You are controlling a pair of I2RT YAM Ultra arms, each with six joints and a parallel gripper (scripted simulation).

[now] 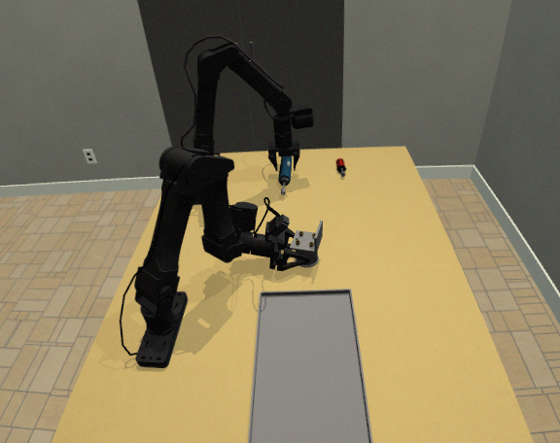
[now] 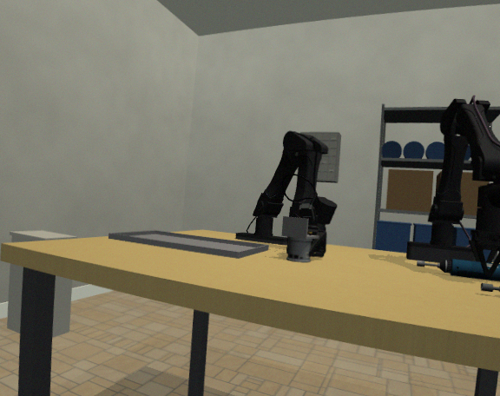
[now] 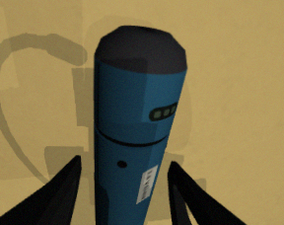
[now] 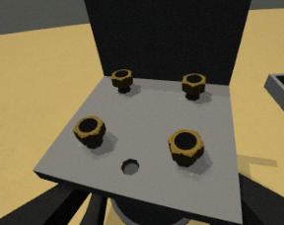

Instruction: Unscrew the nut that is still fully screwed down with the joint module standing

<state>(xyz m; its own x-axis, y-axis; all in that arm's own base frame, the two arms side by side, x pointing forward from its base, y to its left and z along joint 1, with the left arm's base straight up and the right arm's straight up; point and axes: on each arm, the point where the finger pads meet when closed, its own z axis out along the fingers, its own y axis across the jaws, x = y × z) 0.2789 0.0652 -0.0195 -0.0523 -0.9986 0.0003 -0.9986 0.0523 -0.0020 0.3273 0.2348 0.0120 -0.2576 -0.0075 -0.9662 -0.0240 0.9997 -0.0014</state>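
Right now the joint module is 10 mm above my right hand. Also, from my right hand: bracket: 50 mm above; then grey tray: 10 mm behind, 330 mm to the right, 20 mm below; then socket: 70 mm behind, 300 mm to the left.
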